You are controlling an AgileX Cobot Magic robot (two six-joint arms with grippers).
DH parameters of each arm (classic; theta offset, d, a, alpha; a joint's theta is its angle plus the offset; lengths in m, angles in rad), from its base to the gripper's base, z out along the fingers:
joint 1: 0 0.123 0 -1.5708
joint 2: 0.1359 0 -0.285 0
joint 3: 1.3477 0 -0.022 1.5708
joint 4: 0 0.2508 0 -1.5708
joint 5: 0 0 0.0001 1.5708
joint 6: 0 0.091 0 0
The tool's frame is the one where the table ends.
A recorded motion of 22 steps. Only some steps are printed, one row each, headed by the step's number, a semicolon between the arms.
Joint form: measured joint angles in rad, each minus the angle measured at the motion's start. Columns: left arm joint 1, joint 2, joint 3, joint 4, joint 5, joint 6; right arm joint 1, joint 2, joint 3, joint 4, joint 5, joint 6.
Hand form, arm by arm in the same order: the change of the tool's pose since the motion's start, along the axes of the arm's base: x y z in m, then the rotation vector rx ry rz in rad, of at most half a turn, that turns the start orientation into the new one. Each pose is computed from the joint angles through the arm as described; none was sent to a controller.
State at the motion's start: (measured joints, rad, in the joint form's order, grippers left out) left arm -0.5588 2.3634 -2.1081 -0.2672 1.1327 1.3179; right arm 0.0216 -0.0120 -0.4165 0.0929 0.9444 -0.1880
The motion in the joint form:
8: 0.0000 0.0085 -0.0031 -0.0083 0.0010 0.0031; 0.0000 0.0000 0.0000 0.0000 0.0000 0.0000
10: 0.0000 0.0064 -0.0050 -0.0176 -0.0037 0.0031; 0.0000 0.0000 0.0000 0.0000 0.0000 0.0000
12: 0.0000 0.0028 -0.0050 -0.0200 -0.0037 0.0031; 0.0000 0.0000 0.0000 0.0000 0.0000 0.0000
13: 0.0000 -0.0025 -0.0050 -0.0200 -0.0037 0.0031; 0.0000 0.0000 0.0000 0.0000 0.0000 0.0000
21: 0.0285 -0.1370 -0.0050 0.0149 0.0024 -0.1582; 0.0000 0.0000 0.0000 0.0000 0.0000 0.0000
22: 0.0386 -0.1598 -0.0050 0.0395 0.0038 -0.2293; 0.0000 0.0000 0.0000 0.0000 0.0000 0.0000
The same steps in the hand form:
8: 0.0003 -0.0010 -0.0033 -0.0033 0.0087 -0.0017; 0.0000 0.0000 0.0000 0.0000 0.0000 0.0000
10: 0.0004 -0.0019 -0.0014 -0.0154 0.0062 0.0011; 0.0000 0.0000 0.0000 0.0000 0.0000 0.0000
12: 0.0001 -0.0019 0.0005 -0.0193 0.0044 0.0014; 0.0000 0.0000 0.0000 0.0000 0.0000 0.0000
13: -0.0002 -0.0017 0.0032 -0.0221 -0.0001 0.0014; 0.0000 0.0000 0.0000 0.0000 0.0000 0.0000
21: -0.0031 0.0198 0.0692 -0.0861 -0.0679 0.1708; 0.0000 0.0000 0.0000 0.0000 0.0000 0.0000
22: -0.0024 0.0274 0.0798 -0.0908 -0.0735 0.2433; 0.0000 0.0000 0.0000 0.0000 0.0000 0.0000

